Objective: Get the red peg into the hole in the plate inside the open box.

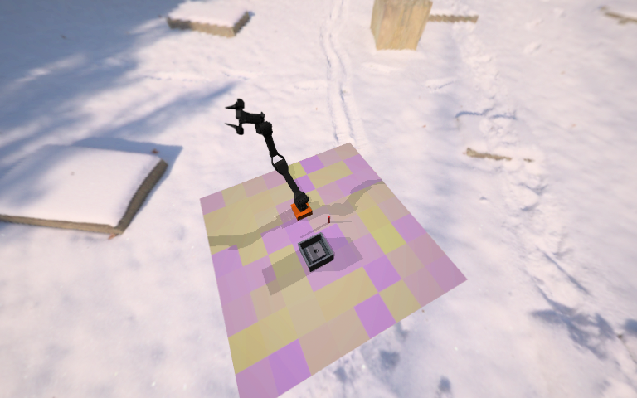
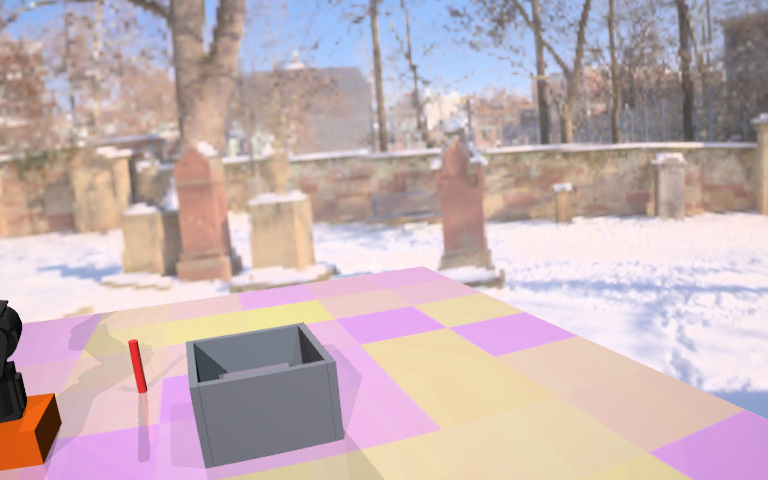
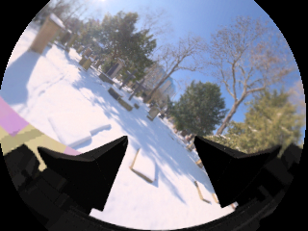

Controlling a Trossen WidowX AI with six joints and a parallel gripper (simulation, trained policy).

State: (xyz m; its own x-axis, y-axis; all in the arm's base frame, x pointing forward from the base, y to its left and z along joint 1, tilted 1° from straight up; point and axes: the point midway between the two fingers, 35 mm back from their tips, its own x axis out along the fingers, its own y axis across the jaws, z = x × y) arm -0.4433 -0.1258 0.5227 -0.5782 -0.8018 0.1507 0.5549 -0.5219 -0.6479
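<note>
The red peg lies 640 mm ahead of my gripper tip, 240 mm to the left of it and 540 mm below it. Also, from my gripper tip: grey box (770 mm ahead, 40 mm to the left, 560 mm below).
</note>
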